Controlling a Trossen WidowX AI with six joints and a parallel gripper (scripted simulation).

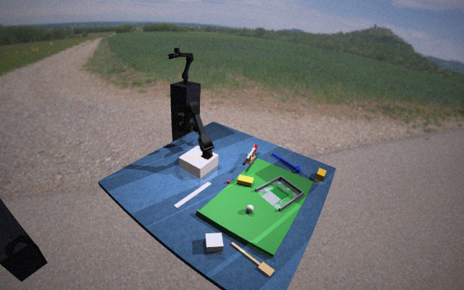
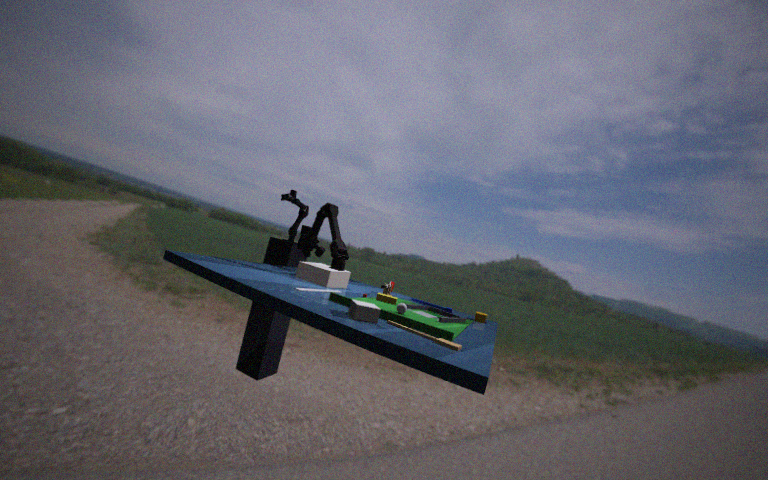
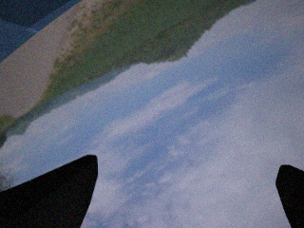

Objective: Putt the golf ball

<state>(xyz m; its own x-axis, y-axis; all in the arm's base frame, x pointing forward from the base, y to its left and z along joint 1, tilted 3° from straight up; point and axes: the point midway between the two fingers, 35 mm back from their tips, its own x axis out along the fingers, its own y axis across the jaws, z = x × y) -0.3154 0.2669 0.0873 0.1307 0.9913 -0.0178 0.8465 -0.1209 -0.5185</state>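
The red putter lies 53 cm ahead of my gripper tip, 4 cm to the right of it and 13 cm below it. The rest, counted from my gripper tip: white strip: 42 cm ahead, 59 cm to the right, 19 cm below; then green mat: 79 cm ahead, 35 cm to the right, 19 cm below; then blue putter: 80 cm ahead, 10 cm to the left, 17 cm below.
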